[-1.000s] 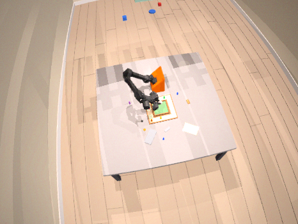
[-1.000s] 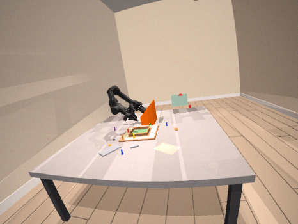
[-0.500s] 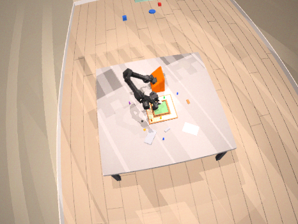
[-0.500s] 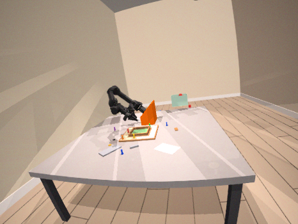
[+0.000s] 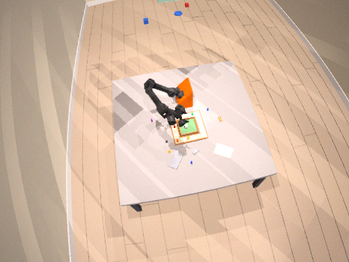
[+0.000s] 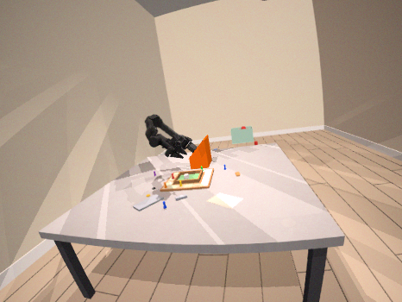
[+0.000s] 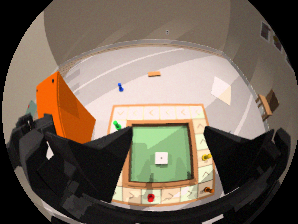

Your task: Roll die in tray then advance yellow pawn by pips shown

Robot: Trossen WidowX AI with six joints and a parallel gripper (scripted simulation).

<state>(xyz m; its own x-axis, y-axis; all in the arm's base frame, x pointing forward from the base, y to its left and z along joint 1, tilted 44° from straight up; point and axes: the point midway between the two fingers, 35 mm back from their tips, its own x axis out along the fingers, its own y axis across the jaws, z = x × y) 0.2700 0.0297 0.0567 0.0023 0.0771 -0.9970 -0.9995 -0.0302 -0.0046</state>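
Right now my gripper tip is 13 cm above the yellow pawn, 11 cm short of it and 2 cm to the left of it. From my gripper tip the other things lie so: grey die 13 cm below, 2 cm to the right; then red pawn 13 cm below, 11 cm to the right, 2 cm behind; then green tray 15 cm below.
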